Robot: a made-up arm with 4 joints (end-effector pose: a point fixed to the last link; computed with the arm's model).
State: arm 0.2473 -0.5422 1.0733 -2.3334
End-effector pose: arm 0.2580 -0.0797 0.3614 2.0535 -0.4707 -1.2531
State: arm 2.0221 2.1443 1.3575 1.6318
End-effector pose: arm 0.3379 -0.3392 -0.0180 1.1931 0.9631 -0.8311
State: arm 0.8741 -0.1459 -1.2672 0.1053
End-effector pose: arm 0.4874 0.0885 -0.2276 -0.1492 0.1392 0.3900
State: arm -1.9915 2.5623 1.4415 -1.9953
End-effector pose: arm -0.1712 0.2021 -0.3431 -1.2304 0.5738 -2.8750
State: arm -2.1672 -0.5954 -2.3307 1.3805
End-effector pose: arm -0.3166 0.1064 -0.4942 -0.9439 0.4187 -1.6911
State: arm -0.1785 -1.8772 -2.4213 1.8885
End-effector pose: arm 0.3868 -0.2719 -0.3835 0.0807 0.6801 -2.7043
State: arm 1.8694 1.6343 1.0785 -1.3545
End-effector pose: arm -0.3048 -0.4574 -0.1258 3.0590 1.0748 -1.7516
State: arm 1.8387 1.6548 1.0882 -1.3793
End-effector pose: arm -0.2897 -0.4588 -0.1356 3.1296 1.0815 -1.6799
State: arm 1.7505 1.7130 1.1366 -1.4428
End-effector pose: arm -0.2431 -0.4574 -0.1657 -2.9416 1.1153 -1.4539
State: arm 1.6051 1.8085 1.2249 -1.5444
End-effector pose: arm -0.1639 -0.4412 -0.2120 -2.5475 1.1538 -1.0263
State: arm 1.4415 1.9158 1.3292 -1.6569
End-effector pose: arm -0.0785 -0.4018 -0.2554 -2.0721 1.1524 -0.5004
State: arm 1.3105 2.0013 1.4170 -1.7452
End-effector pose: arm -0.0190 -0.3555 -0.2815 -1.7184 1.1153 -0.0954
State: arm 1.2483 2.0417 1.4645 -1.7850
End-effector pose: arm 0.0048 -0.3290 -0.2906 -1.5621 1.0889 0.0915
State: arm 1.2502 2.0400 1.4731 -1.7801
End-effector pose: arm 0.0035 -0.3283 -0.2899 -1.5516 1.0923 0.1071
